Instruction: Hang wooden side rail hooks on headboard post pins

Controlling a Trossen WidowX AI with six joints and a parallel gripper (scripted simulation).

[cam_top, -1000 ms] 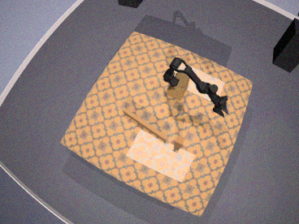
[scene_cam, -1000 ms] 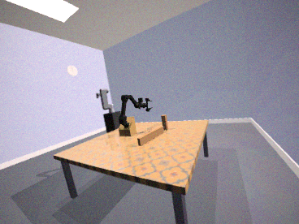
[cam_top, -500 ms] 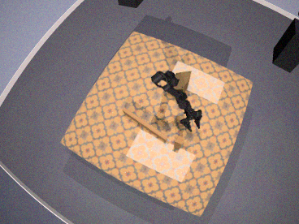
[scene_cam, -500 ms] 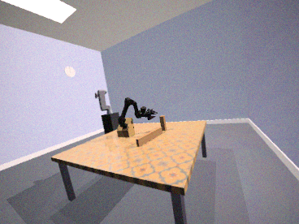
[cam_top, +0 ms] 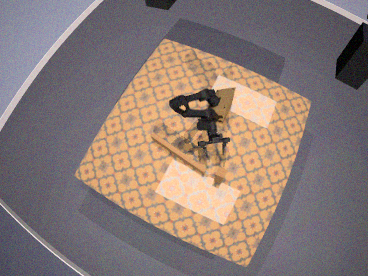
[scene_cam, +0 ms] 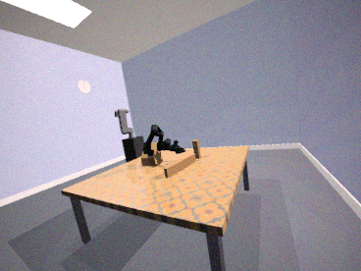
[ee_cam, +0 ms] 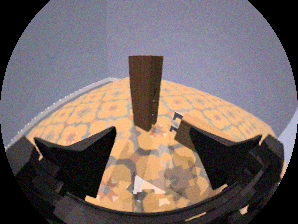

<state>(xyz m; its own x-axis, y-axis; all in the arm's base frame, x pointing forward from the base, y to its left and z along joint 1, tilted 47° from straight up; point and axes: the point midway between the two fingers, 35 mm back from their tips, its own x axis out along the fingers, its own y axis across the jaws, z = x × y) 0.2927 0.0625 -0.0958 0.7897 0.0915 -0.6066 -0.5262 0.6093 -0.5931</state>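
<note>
The headboard post is 90 mm ahead of my gripper tip, 70 mm to the left of it and 10 mm below it.
</note>
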